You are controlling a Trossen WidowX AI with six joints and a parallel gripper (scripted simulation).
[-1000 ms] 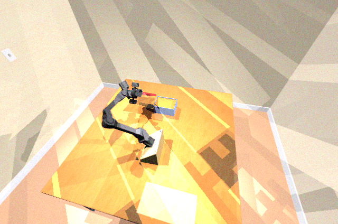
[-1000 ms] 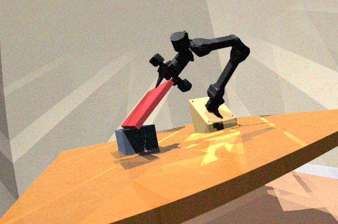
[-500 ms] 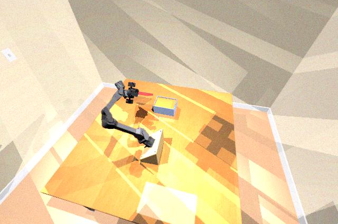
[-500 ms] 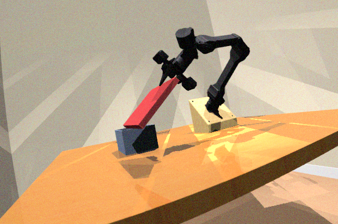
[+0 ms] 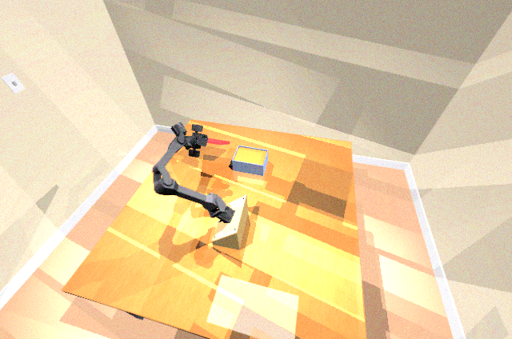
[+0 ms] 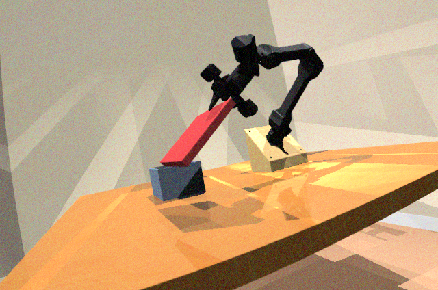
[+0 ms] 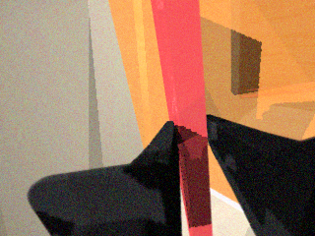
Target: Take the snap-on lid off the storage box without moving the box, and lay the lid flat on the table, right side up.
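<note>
Right now the lid is 7 cm ahead of my gripper tip, 5 cm below it and 1 cm to the left of it. The rest, counted from my gripper tip: storage box (28 cm to the right, 18 cm below, 10 cm ahead).
</note>
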